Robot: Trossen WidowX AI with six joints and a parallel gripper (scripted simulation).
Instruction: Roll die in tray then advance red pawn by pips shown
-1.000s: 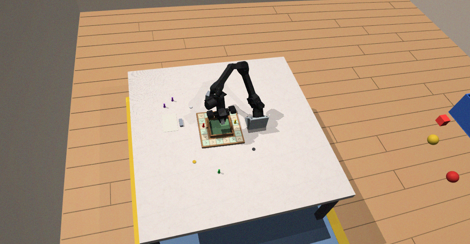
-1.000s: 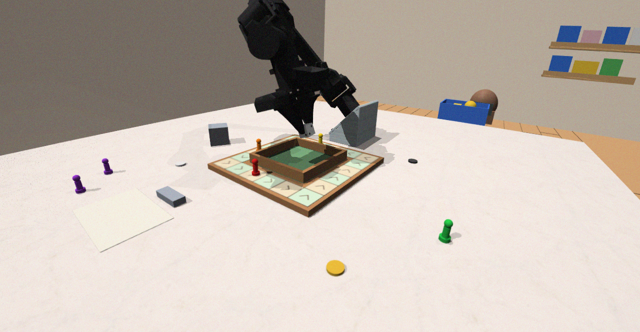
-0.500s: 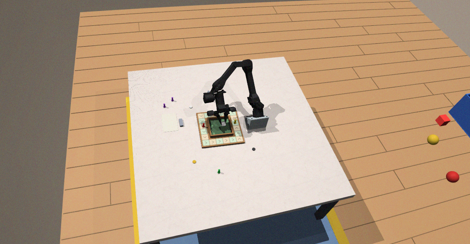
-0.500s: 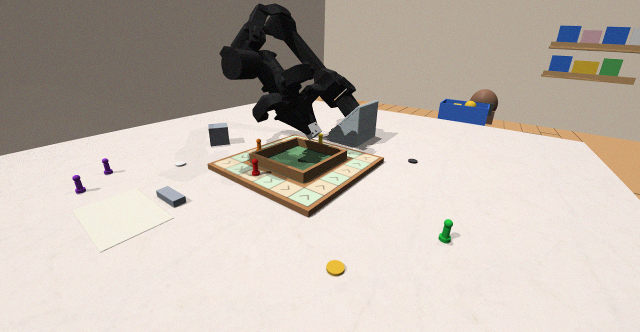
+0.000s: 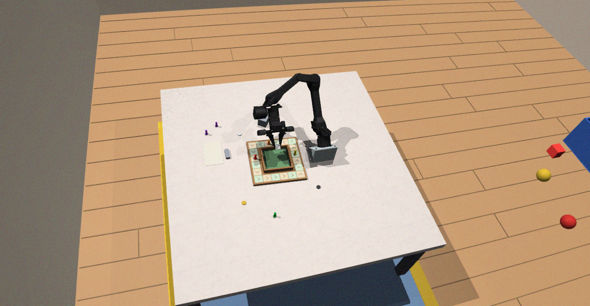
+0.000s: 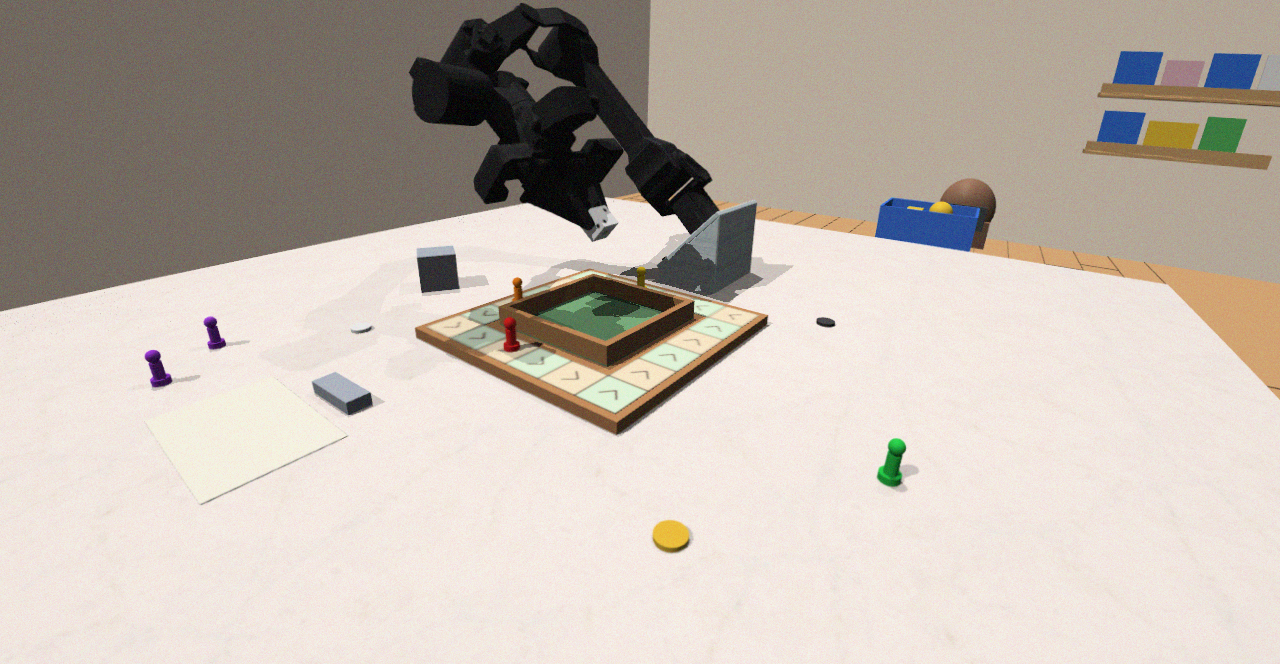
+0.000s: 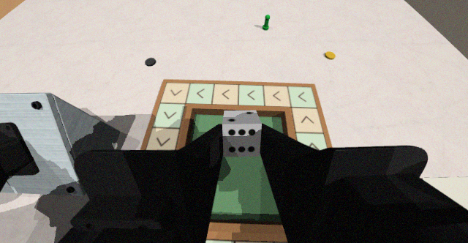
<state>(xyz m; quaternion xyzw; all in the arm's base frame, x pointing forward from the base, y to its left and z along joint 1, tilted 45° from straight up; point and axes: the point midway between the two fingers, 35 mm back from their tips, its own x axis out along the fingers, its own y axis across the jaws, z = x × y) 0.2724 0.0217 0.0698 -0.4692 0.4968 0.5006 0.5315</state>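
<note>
Right now the red pawn is 11 cm ahead of my gripper tip, 10 cm below it and 3 cm to the right of it. Round my gripper tip: yellow pawn (11 cm behind, 10 cm below, 2 cm to the right); green tray (12 cm below); orange pawn (12 cm to the right, 10 cm below, 1 cm ahead).
</note>
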